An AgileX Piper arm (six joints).
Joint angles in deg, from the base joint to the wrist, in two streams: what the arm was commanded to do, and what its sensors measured. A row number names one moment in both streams.
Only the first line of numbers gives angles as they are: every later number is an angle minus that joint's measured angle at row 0.
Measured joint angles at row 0: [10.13 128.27 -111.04 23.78 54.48 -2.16]
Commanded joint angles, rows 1 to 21: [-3.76 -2.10 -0.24 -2.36 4.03 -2.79]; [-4.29 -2.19 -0.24 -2.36 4.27 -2.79]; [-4.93 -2.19 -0.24 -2.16 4.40 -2.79]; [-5.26 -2.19 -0.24 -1.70 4.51 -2.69]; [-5.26 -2.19 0.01 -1.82 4.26 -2.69]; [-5.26 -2.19 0.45 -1.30 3.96 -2.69]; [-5.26 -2.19 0.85 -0.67 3.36 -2.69]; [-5.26 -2.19 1.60 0.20 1.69 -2.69]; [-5.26 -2.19 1.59 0.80 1.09 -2.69]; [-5.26 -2.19 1.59 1.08 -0.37 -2.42]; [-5.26 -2.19 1.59 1.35 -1.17 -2.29]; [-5.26 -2.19 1.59 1.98 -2.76 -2.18]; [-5.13 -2.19 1.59 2.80 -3.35 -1.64]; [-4.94 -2.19 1.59 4.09 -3.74 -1.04]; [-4.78 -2.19 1.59 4.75 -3.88 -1.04]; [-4.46 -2.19 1.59 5.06 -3.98 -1.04]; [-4.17 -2.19 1.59 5.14 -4.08 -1.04]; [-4.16 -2.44 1.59 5.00 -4.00 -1.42]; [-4.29 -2.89 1.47 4.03 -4.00 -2.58]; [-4.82 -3.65 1.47 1.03 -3.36 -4.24]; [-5.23 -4.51 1.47 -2.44 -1.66 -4.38]
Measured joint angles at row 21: [-4.27 -1.81 1.30 4.20 -3.39 -1.95]
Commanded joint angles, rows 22 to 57: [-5.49 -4.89 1.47 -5.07 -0.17 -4.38]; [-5.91 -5.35 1.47 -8.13 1.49 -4.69]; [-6.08 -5.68 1.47 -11.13 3.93 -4.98]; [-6.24 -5.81 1.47 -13.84 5.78 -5.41]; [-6.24 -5.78 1.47 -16.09 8.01 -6.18]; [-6.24 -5.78 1.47 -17.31 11.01 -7.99]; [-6.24 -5.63 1.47 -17.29 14.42 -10.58]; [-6.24 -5.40 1.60 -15.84 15.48 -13.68]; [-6.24 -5.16 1.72 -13.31 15.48 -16.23]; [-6.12 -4.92 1.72 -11.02 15.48 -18.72]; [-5.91 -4.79 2.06 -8.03 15.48 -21.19]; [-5.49 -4.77 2.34 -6.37 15.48 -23.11]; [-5.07 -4.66 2.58 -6.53 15.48 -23.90]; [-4.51 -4.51 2.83 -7.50 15.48 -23.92]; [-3.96 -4.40 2.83 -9.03 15.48 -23.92]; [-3.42 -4.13 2.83 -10.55 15.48 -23.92]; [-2.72 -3.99 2.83 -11.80 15.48 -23.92]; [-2.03 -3.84 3.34 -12.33 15.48 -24.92]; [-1.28 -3.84 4.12 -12.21 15.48 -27.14]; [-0.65 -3.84 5.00 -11.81 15.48 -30.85]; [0.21 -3.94 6.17 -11.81 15.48 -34.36]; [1.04 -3.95 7.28 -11.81 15.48 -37.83]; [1.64 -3.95 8.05 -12.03 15.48 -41.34]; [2.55 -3.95 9.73 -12.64 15.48 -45.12]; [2.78 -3.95 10.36 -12.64 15.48 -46.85]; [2.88 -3.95 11.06 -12.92 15.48 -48.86]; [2.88 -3.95 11.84 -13.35 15.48 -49.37]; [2.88 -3.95 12.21 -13.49 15.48 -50.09]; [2.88 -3.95 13.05 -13.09 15.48 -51.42]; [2.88 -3.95 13.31 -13.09 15.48 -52.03]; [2.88 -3.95 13.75 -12.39 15.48 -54.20]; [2.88 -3.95 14.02 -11.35 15.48 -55.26]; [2.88 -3.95 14.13 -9.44 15.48 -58.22]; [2.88 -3.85 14.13 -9.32 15.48 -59.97]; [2.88 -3.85 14.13 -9.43 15.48 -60.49]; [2.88 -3.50 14.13 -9.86 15.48 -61.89]
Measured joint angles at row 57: [2.95 -3.85 13.98 -10.24 15.72 -57.55]
